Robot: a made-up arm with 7 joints.
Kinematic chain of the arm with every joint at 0, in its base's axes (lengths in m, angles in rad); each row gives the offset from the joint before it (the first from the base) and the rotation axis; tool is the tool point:
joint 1: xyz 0 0 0.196 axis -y
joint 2: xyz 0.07 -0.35 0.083 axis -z
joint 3: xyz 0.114 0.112 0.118 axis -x
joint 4: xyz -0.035 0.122 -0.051 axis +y
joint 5: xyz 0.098 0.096 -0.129 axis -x
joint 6: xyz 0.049 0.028 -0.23 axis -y
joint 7: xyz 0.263 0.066 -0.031 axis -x
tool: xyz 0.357 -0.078 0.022
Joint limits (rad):
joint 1: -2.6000..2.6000
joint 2: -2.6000..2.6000
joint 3: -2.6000..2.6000
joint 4: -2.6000..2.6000
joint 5: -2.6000..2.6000
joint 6: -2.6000..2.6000
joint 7: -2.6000..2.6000
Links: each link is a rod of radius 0.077 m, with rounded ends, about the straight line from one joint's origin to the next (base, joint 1, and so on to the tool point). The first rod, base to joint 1, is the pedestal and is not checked.
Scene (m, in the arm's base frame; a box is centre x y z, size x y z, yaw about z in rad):
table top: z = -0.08
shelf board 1: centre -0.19 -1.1 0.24 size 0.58 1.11 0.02 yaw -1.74
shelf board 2: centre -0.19 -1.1 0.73 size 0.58 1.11 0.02 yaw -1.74
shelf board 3: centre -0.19 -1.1 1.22 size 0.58 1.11 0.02 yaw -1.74
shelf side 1: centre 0.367 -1.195 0.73 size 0.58 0.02 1 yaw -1.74
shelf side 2: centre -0.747 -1.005 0.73 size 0.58 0.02 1 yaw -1.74
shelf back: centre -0.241 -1.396 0.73 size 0.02 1.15 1 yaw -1.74
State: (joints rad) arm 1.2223 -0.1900 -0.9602 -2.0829 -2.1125 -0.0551 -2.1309
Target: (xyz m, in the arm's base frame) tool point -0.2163 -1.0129 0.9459
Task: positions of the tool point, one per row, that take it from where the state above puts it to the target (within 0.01 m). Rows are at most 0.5 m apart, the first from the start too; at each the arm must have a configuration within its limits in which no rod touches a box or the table.
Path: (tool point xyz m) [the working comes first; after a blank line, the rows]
Joints at the target: 0.6477 -0.3593 -1.8111 -1.7055 -1.6447 -0.2603 -2.0698
Straight joint move there: touches shelf board 2, shelf side 2.

1: -0.8542 -0.5844 0.6145
2: -0.5673 -0.5711 0.9782
3: -0.4997 -0.6727 1.0068
4: -0.4189 -0.7824 1.0151
5: -0.3242 -0.8979 0.9967
6: -0.2163 -1.0129 0.9459

